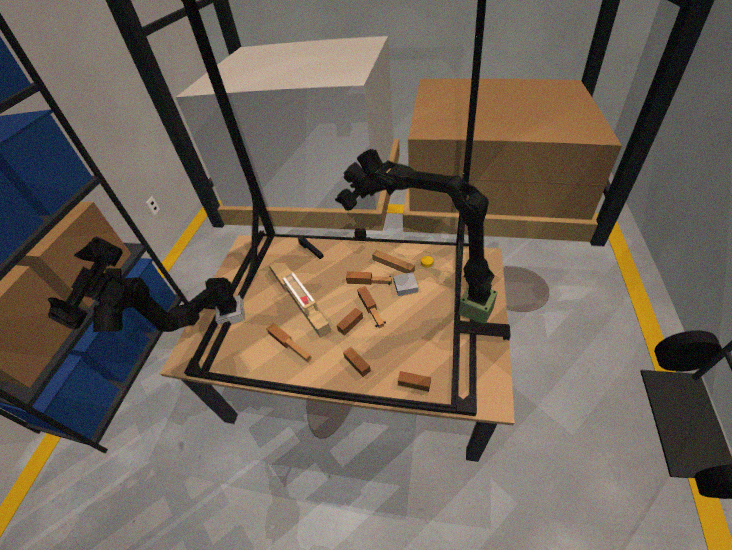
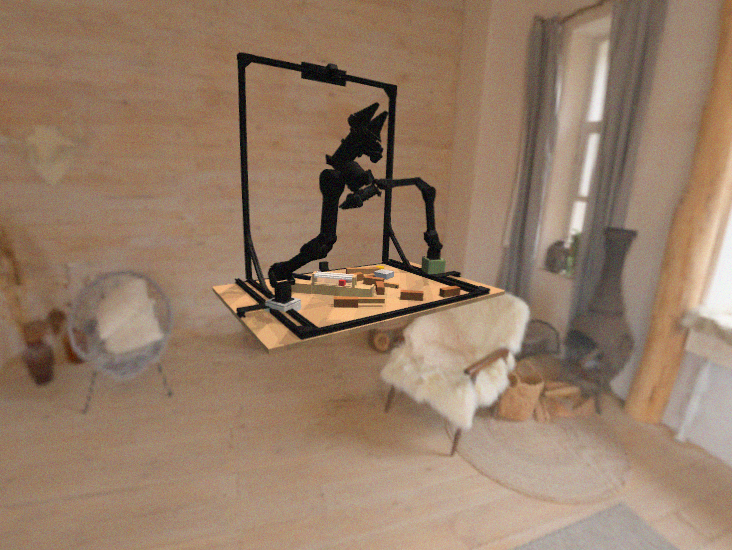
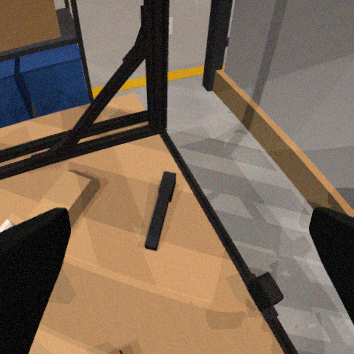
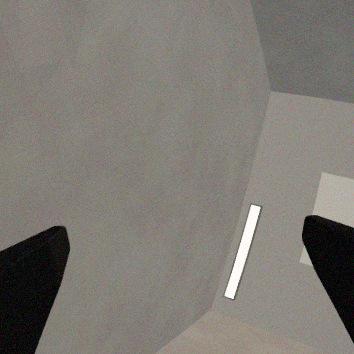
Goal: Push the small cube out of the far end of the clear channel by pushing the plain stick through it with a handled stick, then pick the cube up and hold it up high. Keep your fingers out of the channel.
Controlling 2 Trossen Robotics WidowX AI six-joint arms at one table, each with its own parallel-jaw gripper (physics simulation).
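The clear channel with white edges [image 1: 292, 282] [image 2: 324, 275] lies on a long pale wooden base [image 1: 319, 322] [image 2: 363, 290] at the table's left. A small red cube [image 1: 304, 299] [image 2: 342, 282] sits inside it, towards the near end. A brown handled stick [image 1: 278, 335] [image 2: 346, 302] lies in front of it. Two other handled sticks [image 1: 359, 277] [image 1: 366, 297] have forked or hooked tips. A long plain brown bar [image 1: 392, 260] lies at the back; I cannot tell whether it is the plain stick. My left gripper [image 1: 344, 199] [image 2: 345, 204] [image 3: 193, 220] is open and empty above the table's back edge. My right gripper [image 1: 66, 281] [image 2: 380, 111] [image 4: 187, 233] is open, empty and raised high.
Short brown blocks [image 1: 350, 321] [image 1: 356, 360] [image 1: 414, 380], a grey block [image 1: 405, 284] and a yellow disc [image 1: 427, 261] lie on the table. A black bar [image 1: 310, 247] [image 3: 161, 210] lies at the back left. Black frame posts [image 1: 231, 118] [image 1: 472, 94] rise from the table.
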